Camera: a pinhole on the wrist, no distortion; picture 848 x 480 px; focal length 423.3 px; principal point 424.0 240.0 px. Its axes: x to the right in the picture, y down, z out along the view. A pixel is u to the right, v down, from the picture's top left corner.
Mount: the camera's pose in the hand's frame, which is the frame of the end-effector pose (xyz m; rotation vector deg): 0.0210 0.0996 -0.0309 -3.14 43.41 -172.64
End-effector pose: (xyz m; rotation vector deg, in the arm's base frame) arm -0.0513 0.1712 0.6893 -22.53 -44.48 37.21
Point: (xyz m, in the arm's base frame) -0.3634 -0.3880 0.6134
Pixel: outside the picture
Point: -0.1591 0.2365 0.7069
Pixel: 529 83
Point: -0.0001 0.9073 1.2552
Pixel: outside the picture
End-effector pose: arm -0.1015 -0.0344 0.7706 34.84 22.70 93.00
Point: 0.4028 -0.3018 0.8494
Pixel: 679 366
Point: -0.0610 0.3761 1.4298
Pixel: outside the picture
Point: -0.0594 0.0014 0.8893
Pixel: 363 220
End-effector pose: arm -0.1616 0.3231 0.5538 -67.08 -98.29 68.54
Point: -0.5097 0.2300 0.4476
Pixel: 443 138
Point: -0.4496 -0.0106 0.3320
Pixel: 710 20
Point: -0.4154 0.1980 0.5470
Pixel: 514 259
